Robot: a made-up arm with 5 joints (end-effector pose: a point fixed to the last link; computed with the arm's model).
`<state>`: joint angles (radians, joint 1 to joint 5).
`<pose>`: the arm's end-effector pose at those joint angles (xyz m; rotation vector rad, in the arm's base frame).
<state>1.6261 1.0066 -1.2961 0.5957 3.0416</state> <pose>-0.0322 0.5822 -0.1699 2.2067 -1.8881 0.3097</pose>
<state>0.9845 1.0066 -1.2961 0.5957 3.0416</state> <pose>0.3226 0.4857 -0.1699 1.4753 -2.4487 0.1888</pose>
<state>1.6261 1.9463 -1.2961 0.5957 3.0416</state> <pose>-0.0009 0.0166 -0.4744 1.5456 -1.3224 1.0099</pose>
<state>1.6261 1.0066 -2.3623 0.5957 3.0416</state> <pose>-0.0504 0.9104 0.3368 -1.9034 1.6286 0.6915</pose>
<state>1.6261 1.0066 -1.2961 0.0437 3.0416</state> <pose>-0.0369 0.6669 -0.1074 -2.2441 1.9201 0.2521</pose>
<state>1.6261 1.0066 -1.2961 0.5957 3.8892</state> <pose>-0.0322 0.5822 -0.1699 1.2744 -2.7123 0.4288</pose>
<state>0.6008 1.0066 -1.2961 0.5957 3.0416</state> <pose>0.4810 0.3296 -0.1699 0.9759 -2.6702 0.1087</pose>
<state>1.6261 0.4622 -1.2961 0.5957 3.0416</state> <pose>-0.0392 0.7077 0.1907 -2.2487 1.9241 0.2448</pose>
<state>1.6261 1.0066 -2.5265 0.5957 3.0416</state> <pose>-0.0502 0.9065 0.4342 -1.7857 1.5279 0.8090</pose>
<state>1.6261 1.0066 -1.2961 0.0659 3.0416</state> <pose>-0.0368 0.6642 -0.1108 -2.2576 1.9317 0.2305</pose>
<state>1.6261 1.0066 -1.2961 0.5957 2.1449</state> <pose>-0.0322 0.5822 -0.1699 2.7520 -0.7303 0.1360</pose>
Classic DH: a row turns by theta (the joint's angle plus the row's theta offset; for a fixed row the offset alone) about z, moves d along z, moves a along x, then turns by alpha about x. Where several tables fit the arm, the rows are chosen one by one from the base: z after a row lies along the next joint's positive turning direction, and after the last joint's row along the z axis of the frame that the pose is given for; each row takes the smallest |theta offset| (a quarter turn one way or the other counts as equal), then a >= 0, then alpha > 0; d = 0 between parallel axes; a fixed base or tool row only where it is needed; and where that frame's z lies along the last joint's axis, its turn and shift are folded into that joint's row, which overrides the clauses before.
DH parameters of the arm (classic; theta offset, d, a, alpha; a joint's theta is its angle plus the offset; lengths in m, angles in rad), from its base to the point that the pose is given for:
joint 1: 0 0.2356 0 -1.5708
joint 2: -1.3848 0 0.3423 0
joint 3: -0.4084 0 -0.4025 0
joint 4: -1.3484 0 -0.1192 1.5708
joint 5: 3.1416 0.1521 0 0

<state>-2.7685 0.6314 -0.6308 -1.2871 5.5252</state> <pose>-0.4820 -0.1887 0.1489 0.9986 -1.5734 -0.2672</pose>
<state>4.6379 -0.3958 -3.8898 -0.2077 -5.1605</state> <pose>0.0476 0.6380 0.5688 -0.3245 1.7168 2.1051</pose>
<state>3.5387 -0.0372 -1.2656 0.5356 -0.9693</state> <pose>-0.5941 -0.2492 0.5290 1.5098 -1.8548 -0.2724</pose>
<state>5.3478 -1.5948 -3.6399 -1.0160 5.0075</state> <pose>-0.3084 0.4182 -0.1379 -3.0675 -0.5270 0.0227</pose>
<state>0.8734 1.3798 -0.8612 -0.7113 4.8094</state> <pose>0.2382 0.2843 -0.2741 1.1882 2.8325 0.2836</pose>
